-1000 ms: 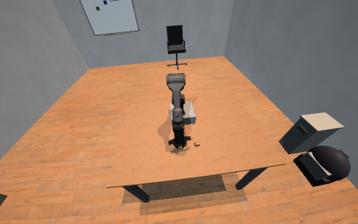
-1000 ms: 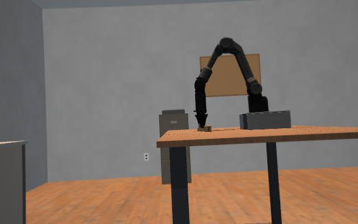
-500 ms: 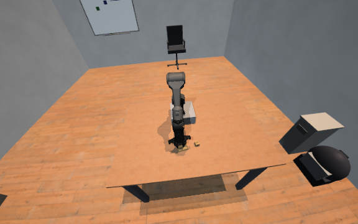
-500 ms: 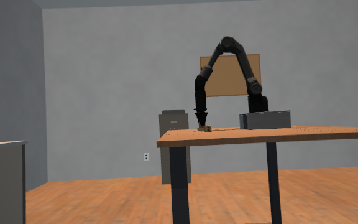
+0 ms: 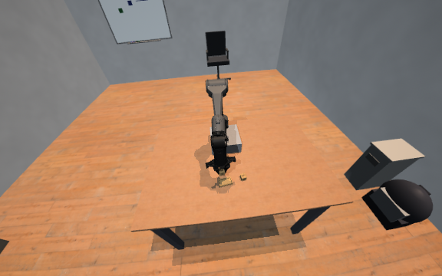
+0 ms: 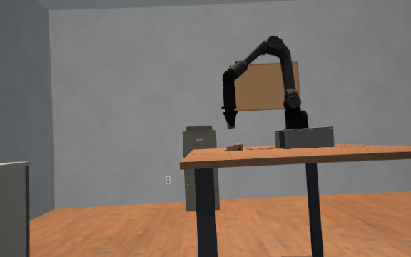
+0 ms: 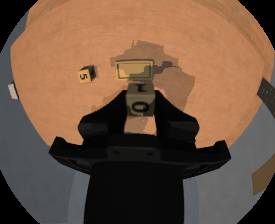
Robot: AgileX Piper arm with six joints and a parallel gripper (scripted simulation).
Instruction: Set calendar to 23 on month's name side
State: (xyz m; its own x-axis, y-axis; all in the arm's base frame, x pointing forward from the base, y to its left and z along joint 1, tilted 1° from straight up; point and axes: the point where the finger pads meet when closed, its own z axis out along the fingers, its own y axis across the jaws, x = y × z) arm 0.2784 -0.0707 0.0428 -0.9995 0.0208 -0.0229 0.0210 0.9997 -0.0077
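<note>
The tan calendar tray lies 11 cm below my hand and 2 cm to the left of it. Also, from my hand: tan calendar cube right at my hand.
</note>
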